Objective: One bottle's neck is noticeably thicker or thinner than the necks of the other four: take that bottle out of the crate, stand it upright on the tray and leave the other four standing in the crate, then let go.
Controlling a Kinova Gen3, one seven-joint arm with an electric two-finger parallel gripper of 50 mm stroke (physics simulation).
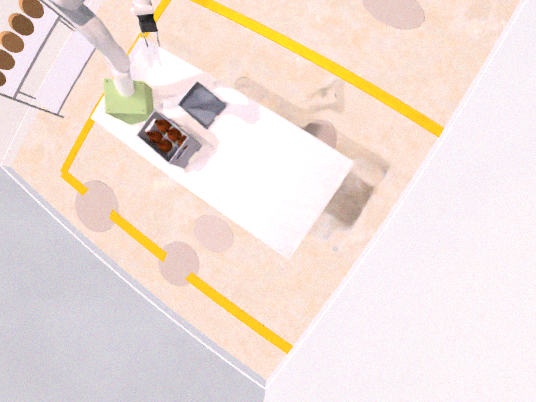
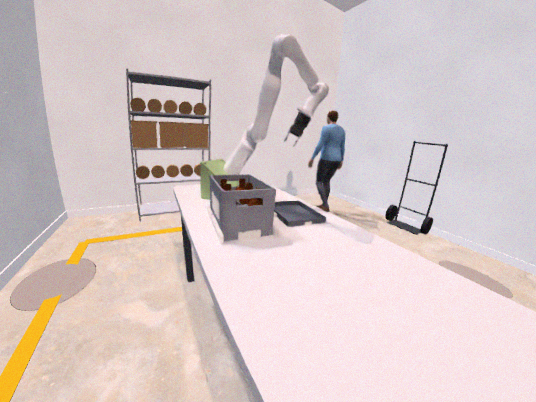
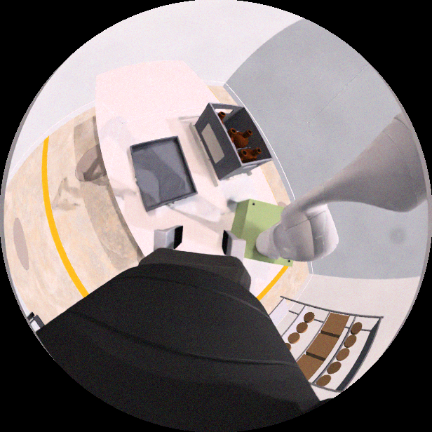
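Seen in the pictures: gripper, fingertip midpoint: [image 1: 153, 45] [image 2: 288, 144]; arm's base, link origin: [image 1: 126, 89] [image 2: 230, 171].
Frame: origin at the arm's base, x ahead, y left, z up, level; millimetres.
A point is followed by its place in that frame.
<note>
The grey crate [image 1: 179, 154] @[x 459, y -148, z -129 mm] [image 2: 247, 217] @[x 544, y -120, z -58 mm] [image 3: 209, 142] stands on the table near the arm's base. Brown bottles [image 1: 164, 145] [image 2: 251, 202] [image 3: 241, 137] stand inside it; the crate walls partly hide them, and I cannot tell which neck differs. The dark grey tray [image 1: 202, 104] @[x 400, y 190, z -133 mm] [image 2: 300, 213] @[x 418, y 213, z -133 mm] [image 3: 164, 170] lies flat beside the crate, and no bottle stands on it. My gripper [image 1: 152, 46] @[x 197, y 259, z 182 mm] [image 2: 290, 141] @[x 197, y 259, z 182 mm] [image 3: 202, 236] is open and empty, high in the air beyond the tray and away from the crate.
The green base block [image 1: 128, 102] @[x 60, y -56, z -3 mm] [image 2: 205, 181] @[x 54, y -159, z -38 mm] [image 3: 243, 222] stands close to the crate, with the arm rising from it. The white table [image 1: 250, 175] @[x 909, y -7, z -139 mm] [image 2: 350, 310] @[x 940, y -42, z -138 mm] [image 3: 140, 90] bears them. A person [image 2: 332, 150], a hand truck [image 2: 407, 180] and a shelf rack [image 2: 170, 79] stand beyond it.
</note>
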